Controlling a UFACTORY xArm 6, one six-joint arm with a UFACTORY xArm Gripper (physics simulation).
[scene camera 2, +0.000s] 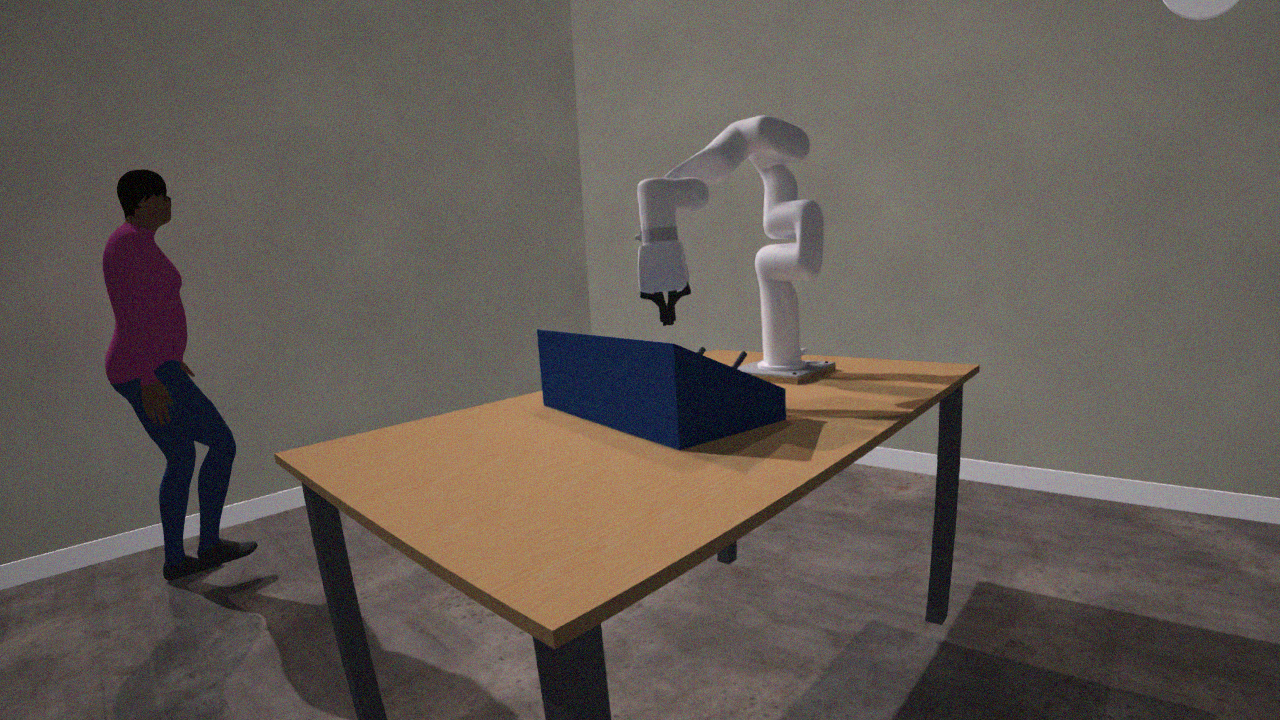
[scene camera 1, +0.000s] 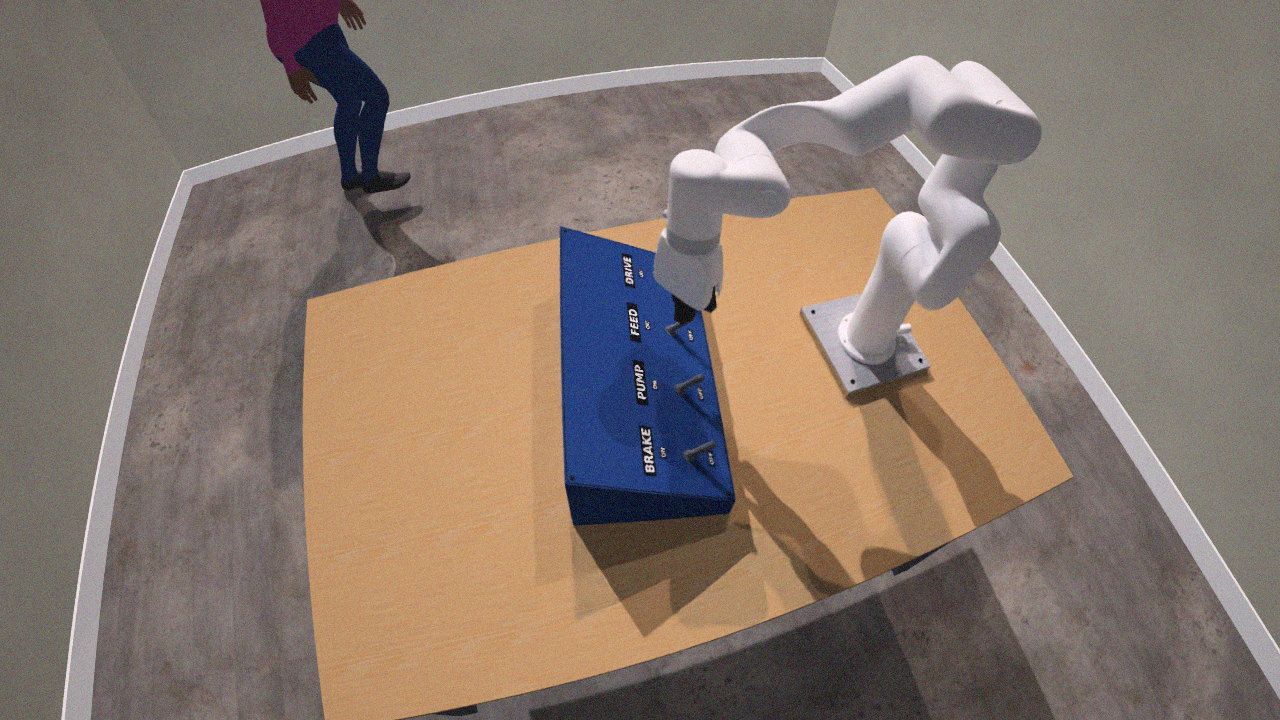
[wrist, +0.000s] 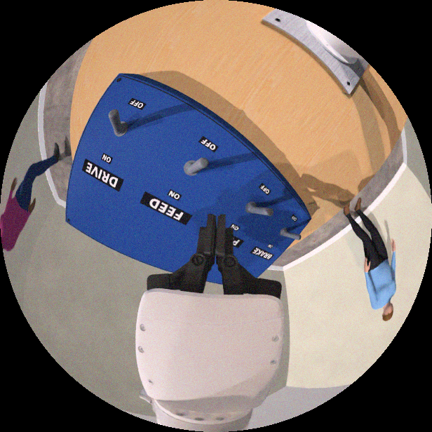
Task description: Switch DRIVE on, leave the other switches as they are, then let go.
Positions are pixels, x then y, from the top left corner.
Labels:
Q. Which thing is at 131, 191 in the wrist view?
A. A blue switch panel.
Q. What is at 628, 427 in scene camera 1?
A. A blue switch panel.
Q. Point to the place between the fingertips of my gripper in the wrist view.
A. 216, 222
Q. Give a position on a blue switch panel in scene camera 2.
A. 662, 392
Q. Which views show my gripper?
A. Scene camera 2, scene camera 1 and the wrist view: all of them.

